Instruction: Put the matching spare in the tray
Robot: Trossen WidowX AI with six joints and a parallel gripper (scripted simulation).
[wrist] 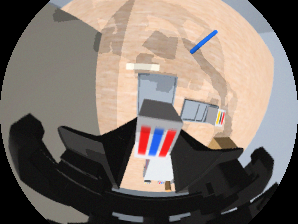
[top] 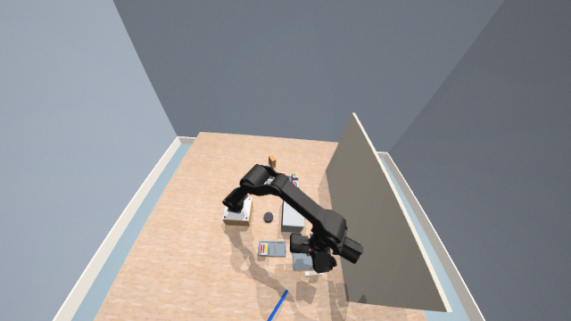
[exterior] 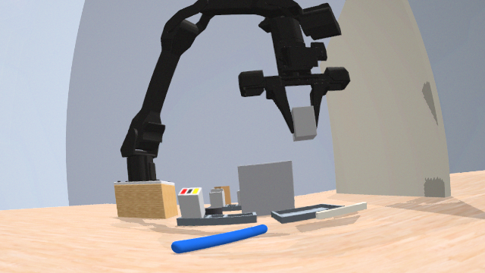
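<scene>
Now: the grey tray 1 cm behind my gripper tip and 13 cm below it. From my gripper tip the other things lie so: mounted unit: 8 cm behind, 18 cm to the left, 8 cm below; then white strip: 5 cm ahead, 7 cm to the right, 13 cm below; then rack: 15 cm behind, 13 cm below.
</scene>
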